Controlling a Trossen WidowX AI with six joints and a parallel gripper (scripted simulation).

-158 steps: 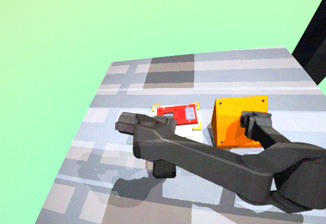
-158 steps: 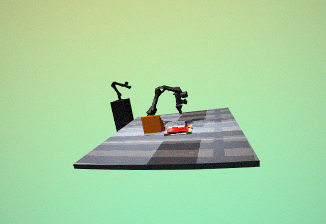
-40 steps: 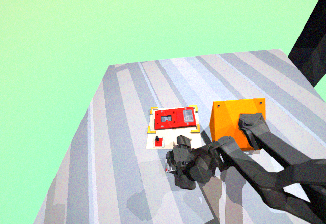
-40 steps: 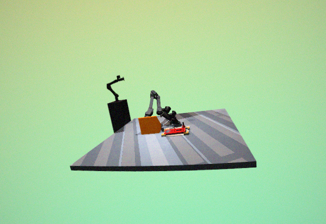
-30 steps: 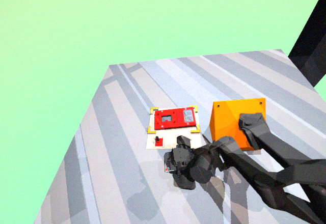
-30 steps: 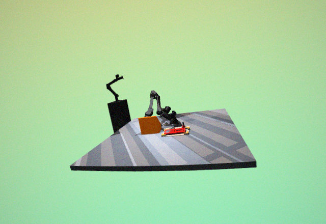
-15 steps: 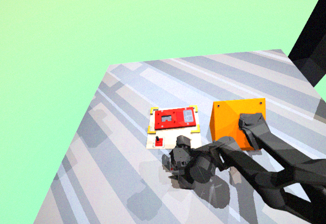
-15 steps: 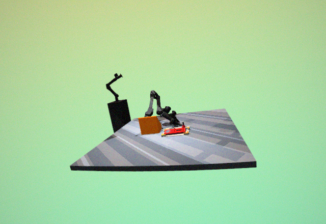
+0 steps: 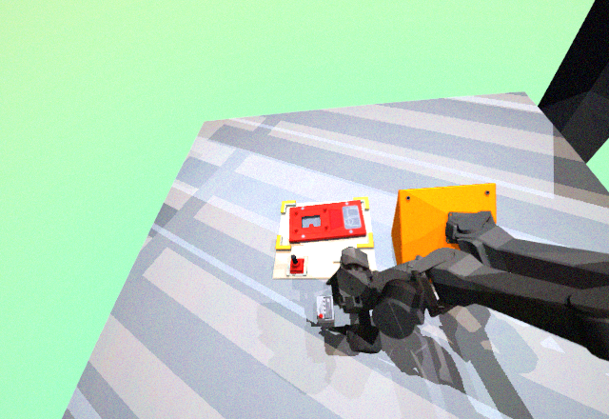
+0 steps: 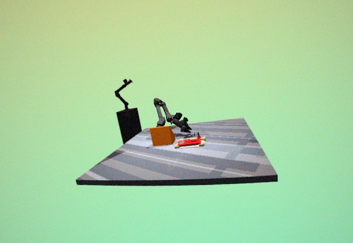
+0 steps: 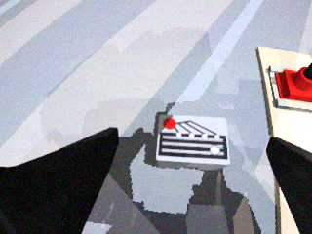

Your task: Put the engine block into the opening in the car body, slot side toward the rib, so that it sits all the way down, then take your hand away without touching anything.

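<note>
The grey engine block lies 40 mm below my gripper tip.
</note>
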